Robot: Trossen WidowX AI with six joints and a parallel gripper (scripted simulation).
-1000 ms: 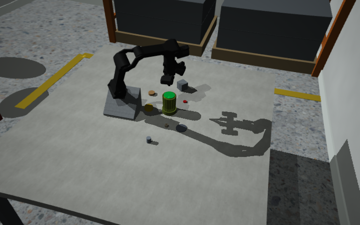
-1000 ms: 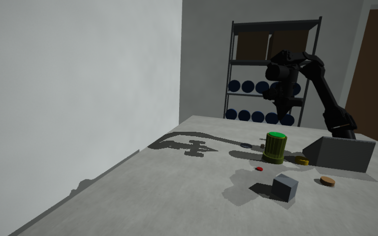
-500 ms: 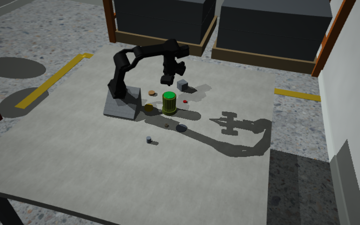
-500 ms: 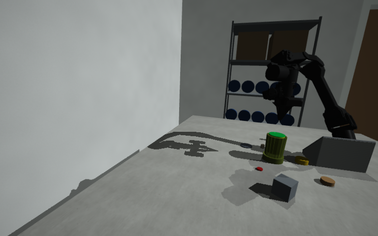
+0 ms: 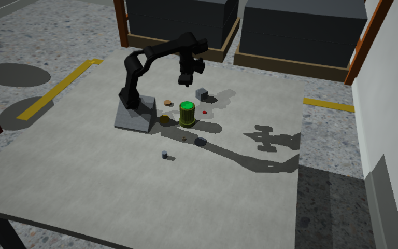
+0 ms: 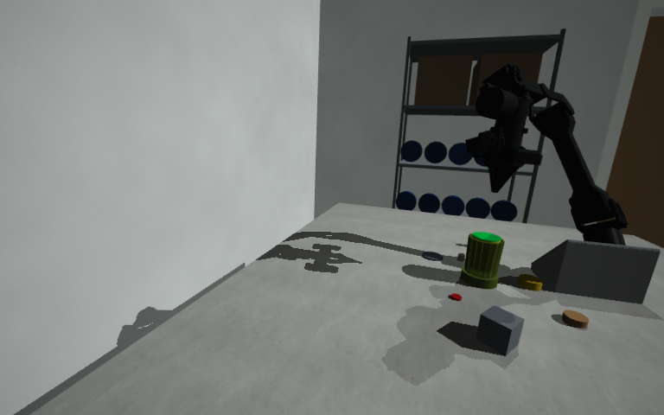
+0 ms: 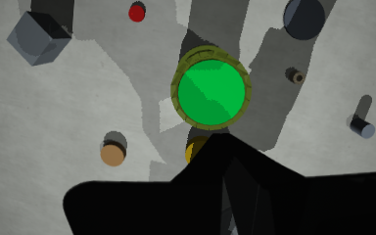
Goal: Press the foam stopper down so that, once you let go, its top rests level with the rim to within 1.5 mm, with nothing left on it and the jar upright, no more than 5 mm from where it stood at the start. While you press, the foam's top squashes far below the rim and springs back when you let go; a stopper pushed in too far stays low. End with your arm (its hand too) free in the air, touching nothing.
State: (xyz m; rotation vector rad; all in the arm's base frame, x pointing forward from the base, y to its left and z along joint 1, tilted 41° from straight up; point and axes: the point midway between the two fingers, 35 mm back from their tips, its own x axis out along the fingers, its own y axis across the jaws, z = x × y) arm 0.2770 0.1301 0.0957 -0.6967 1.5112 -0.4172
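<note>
The green foam stopper lies 15 cm below my hand. Round my hand: yellow ring: 25 cm below, 12 cm behind, 1 cm to the right; tiny brown piece: 26 cm below, 13 cm to the right, 2 cm ahead; red disc: 26 cm below, 10 cm to the left, 7 cm ahead.
</note>
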